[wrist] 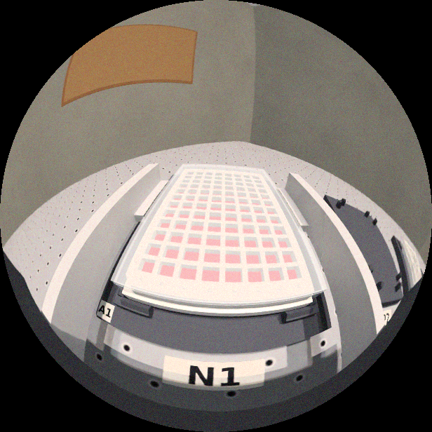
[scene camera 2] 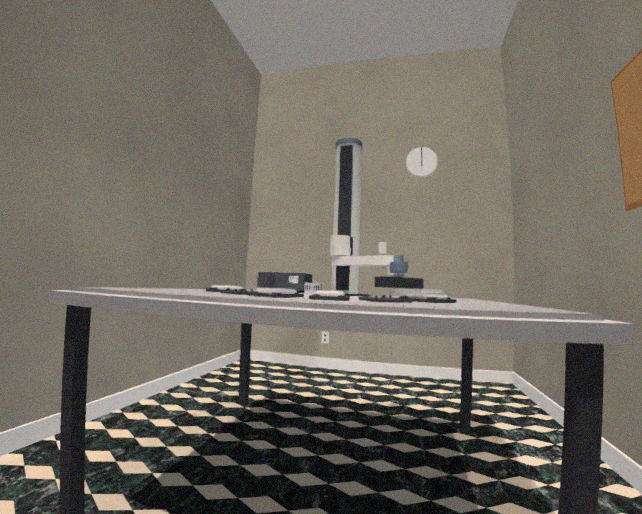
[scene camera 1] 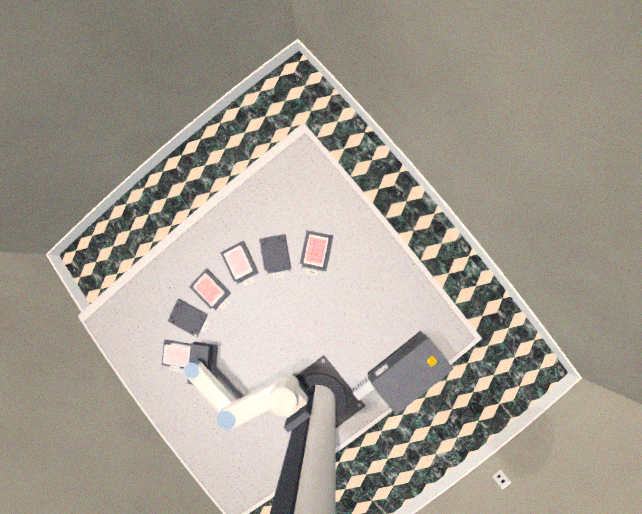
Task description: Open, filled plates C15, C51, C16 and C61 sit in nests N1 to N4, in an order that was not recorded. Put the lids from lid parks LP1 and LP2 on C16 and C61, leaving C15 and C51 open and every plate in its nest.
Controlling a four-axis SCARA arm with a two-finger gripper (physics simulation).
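The pictures show a clear lid, together with a lid park LP1 and a lid park LP2. They show the gripper too, and the wrist view also has the gripper in it.
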